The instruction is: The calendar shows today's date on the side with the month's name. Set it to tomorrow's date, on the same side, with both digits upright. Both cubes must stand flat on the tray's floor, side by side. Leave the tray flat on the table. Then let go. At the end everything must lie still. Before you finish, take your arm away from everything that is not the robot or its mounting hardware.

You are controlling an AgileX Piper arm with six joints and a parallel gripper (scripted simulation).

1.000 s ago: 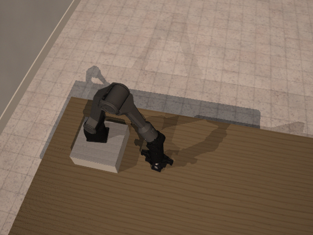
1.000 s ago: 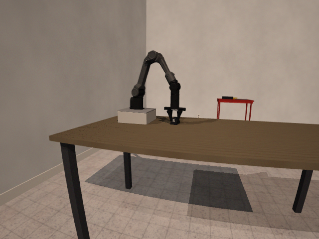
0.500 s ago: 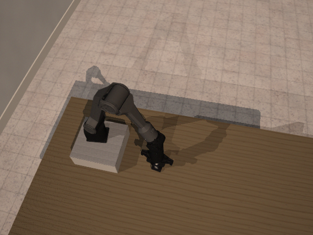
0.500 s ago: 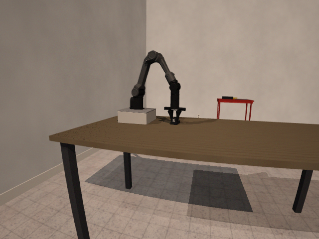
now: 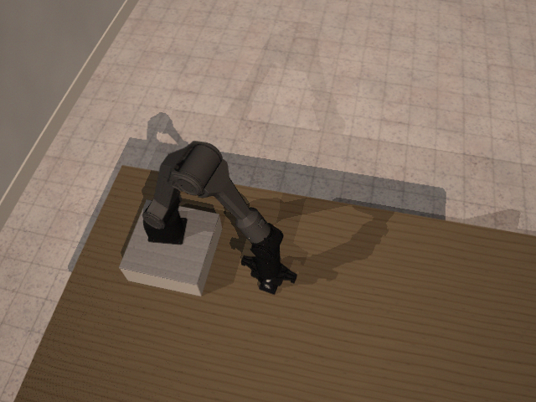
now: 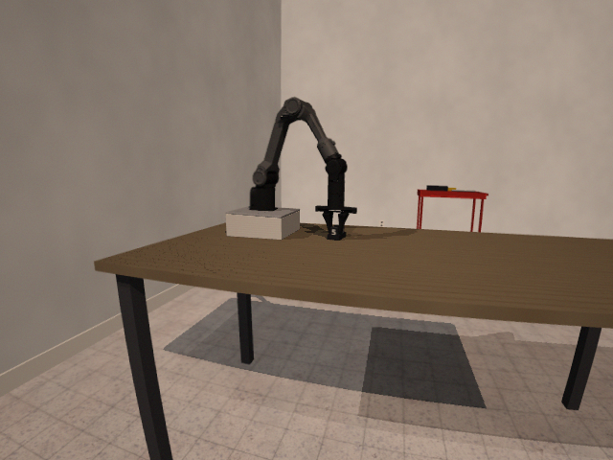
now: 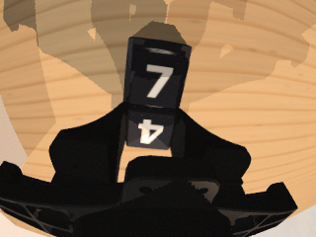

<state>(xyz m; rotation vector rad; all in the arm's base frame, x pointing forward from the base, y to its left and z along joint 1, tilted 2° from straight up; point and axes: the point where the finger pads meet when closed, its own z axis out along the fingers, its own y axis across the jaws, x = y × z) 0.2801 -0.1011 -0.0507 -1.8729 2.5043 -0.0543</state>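
The tray lies 20 mm to the left of my hand and 20 mm below it. From my hand the other things lie so: black number cube 10 mm ahead, 30 mm to the left.
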